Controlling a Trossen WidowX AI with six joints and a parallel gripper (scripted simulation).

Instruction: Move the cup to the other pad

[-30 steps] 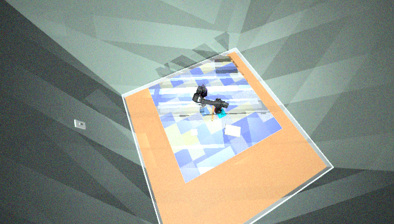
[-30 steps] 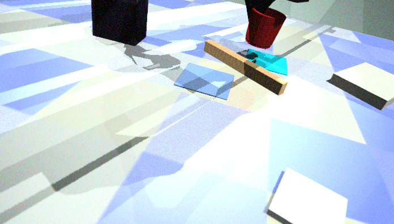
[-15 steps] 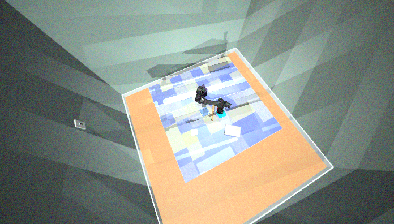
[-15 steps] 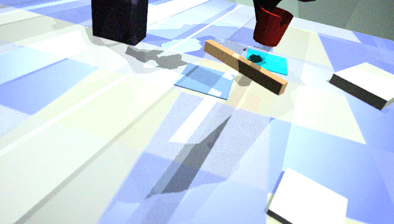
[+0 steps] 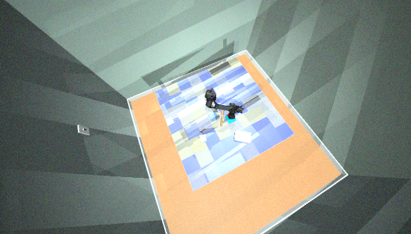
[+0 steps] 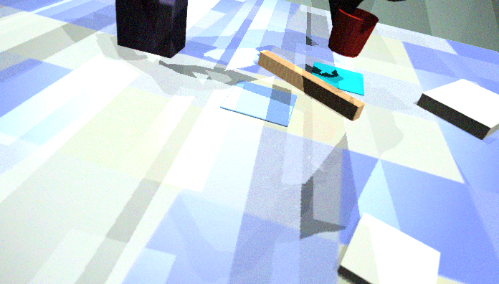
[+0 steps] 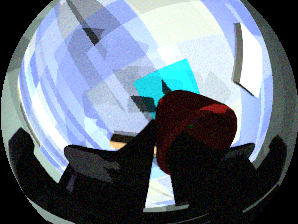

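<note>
The wooden bar is 2 cm behind my gripper tip, 10 cm to the right of it and 9 cm below it. Also, from my gripper tip: light blue pad 8 cm behind, 19 cm to the right, 10 cm below; dark red cup 3 cm ahead, 2 cm to the right.
</note>
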